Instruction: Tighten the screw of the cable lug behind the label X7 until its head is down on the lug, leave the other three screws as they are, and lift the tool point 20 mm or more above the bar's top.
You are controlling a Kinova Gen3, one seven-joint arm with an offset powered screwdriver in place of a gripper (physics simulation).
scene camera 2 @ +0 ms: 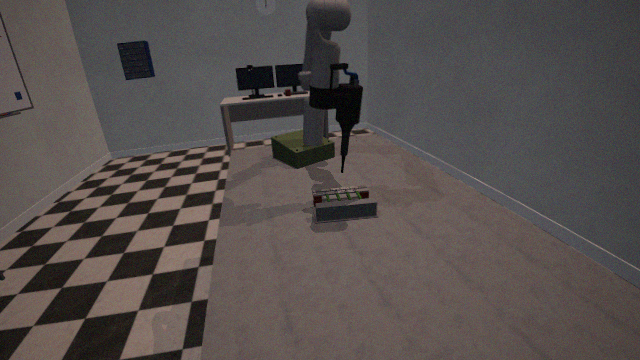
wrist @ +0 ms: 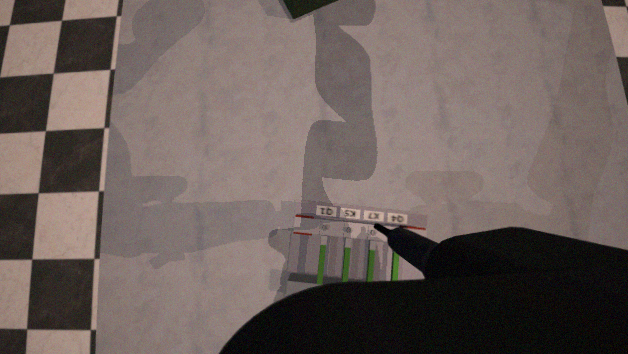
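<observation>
The powered screwdriver points down, its thin tip in the air above the terminal box. In the wrist view the tip overlaps the bar's edge between the labels X7 and Q4. The X7 screw shows as a small grey dot just left of the tip. The screws behind Q1 and K5 also show; the Q4 screw is hidden by the tool. Screw heights are too small to tell. Green cables lead from the lugs. The tool has no fingers.
The green robot base stands behind the box on the grey surface. A desk with two monitors stands farther back. A wall runs along the right. Red strips mark the bar's ends. The black tool body covers the lower right of the wrist view.
</observation>
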